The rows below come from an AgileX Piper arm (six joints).
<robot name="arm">
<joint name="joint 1" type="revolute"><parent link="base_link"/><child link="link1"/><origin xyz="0.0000 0.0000 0.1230" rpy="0.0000 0.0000 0.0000"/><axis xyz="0 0 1"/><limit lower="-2.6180" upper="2.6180"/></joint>
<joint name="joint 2" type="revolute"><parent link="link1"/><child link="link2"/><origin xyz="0.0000 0.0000 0.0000" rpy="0.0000 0.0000 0.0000"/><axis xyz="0 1 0"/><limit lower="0.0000" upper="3.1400"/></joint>
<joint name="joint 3" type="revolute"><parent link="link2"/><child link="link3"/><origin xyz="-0.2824 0.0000 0.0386" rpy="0.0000 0.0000 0.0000"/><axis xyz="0 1 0"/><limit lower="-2.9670" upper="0.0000"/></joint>
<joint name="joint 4" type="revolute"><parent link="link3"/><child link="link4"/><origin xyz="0.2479 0.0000 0.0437" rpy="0.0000 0.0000 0.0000"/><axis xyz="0.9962 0 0.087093"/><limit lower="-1.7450" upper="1.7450"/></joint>
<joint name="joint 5" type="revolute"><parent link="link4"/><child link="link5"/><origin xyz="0.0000 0.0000 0.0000" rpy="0.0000 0.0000 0.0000"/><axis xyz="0 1 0"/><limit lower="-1.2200" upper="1.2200"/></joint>
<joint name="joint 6" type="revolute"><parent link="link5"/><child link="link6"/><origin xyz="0.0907 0.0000 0.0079" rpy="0.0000 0.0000 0.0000"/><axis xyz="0.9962 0 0.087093"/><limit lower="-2.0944" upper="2.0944"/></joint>
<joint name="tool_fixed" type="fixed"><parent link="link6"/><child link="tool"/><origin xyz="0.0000 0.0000 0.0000" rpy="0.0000 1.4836 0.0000"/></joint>
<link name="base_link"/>
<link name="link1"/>
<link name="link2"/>
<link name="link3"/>
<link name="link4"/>
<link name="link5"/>
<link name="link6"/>
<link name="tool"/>
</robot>
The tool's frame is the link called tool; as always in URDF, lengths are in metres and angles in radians.
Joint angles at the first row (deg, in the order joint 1, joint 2, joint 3, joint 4, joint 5, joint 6):
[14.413 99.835 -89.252 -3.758 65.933 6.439]
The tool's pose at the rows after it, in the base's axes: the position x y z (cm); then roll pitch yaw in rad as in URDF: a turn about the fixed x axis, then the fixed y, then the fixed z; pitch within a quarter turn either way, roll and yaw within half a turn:
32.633 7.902 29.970 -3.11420 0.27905 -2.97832
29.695 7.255 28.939 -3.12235 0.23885 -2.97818
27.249 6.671 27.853 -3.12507 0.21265 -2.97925
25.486 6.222 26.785 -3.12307 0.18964 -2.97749
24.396 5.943 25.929 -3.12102 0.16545 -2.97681
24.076 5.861 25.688 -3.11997 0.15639 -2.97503
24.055 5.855 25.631 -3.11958 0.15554 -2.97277
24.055 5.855 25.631 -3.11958 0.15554 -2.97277
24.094 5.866 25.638 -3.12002 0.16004 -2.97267
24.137 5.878 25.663 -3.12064 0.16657 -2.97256
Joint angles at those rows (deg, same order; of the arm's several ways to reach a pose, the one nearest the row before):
[14.413 94.307 -81.006 -3.237 65.933 6.190]
[14.412 89.118 -72.706 -2.527 65.066 5.975]
[14.412 84.842 -65.653 -2.252 63.770 5.994]
[14.414 81.987 -60.354 -2.253 62.646 5.960]
[14.413 80.523 -57.011 -2.253 62.159 5.960]
[14.414 80.132 -56.101 -2.253 62.158 5.867]
[14.412 80.131 -55.968 -2.253 62.073 5.740]
[14.412 80.131 -55.968 -2.253 62.073 5.740]
[14.412 80.130 -55.969 -2.253 61.816 5.740]
[14.412 80.093 -55.970 -2.253 61.477 5.741]

